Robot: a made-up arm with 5 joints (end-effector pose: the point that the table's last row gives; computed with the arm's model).
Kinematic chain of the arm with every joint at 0, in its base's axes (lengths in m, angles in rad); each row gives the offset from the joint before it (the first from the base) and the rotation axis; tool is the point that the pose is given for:
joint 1: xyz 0 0 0.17 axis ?
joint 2: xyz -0.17 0 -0.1 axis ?
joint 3: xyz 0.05 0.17 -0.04 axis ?
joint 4: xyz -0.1 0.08 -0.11 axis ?
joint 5: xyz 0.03 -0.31 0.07 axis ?
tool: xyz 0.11 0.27 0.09
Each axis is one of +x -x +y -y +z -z.
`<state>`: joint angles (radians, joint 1 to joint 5).
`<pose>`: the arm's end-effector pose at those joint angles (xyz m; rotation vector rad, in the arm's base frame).
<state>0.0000 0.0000 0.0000 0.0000 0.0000</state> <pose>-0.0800 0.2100 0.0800 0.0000 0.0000 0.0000</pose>
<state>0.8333 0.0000 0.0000 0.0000 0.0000</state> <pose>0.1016 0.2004 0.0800 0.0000 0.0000 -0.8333</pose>
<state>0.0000 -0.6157 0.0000 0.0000 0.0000</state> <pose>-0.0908 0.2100 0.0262 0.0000 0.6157 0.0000</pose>
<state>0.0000 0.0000 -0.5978 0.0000 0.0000</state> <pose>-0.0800 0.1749 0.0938 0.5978 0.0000 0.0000</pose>
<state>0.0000 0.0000 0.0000 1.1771 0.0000</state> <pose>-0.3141 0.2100 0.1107 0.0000 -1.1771 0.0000</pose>
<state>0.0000 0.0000 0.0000 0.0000 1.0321</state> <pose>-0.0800 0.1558 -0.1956 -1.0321 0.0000 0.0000</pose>
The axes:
joint 1: -z
joint 2: -y
joint 3: -x
joint 4: -y
joint 5: -x

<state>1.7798 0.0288 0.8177 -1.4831 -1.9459</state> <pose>-0.2856 -0.0173 0.1849 -1.0118 0.7009 2.6323</pose>
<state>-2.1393 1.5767 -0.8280 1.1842 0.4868</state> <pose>-0.0541 -0.2559 0.0512 2.5752 -0.3514 0.4447</pose>
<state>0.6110 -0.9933 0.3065 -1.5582 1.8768</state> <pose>-0.4724 0.1828 0.1740 -0.3374 1.7818 1.8528</pose>
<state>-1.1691 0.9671 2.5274 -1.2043 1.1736</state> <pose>-0.2016 -0.3818 0.0862 -1.8422 0.3020 -1.4479</pose>
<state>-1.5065 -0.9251 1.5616 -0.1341 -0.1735</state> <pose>-0.2539 -0.1317 -0.0587 -1.8210 -0.3368 1.6550</pose>
